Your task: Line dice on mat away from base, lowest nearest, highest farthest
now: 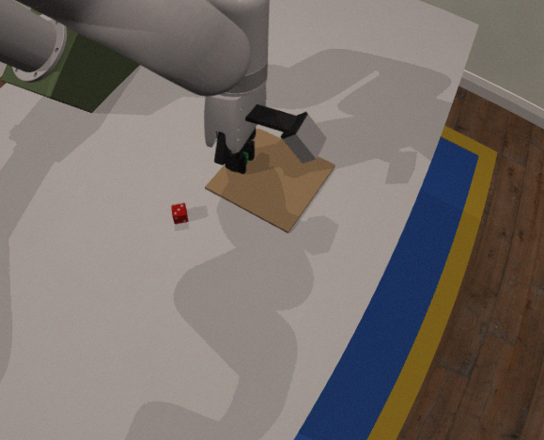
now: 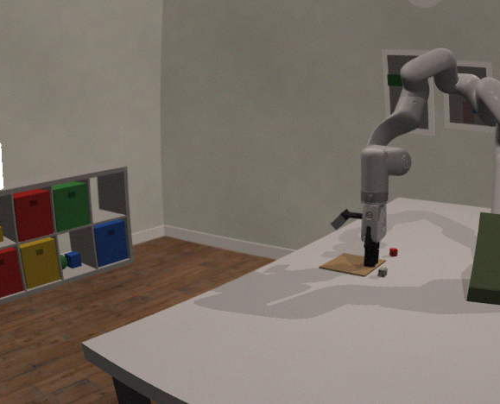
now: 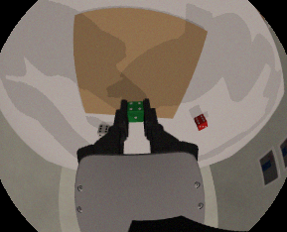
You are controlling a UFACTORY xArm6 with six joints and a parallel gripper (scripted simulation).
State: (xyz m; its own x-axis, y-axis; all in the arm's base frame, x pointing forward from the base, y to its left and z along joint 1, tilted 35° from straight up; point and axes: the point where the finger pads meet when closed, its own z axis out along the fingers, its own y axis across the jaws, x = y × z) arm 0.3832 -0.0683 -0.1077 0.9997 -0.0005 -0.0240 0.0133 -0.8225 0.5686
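My gripper is now 10 mm above the green die. Also, from my hand: red die 30 mm behind, 120 mm to the right, 20 mm below; then tan mat 50 mm ahead, 20 mm below; then white die 50 mm behind, 60 mm to the left, 20 mm below.
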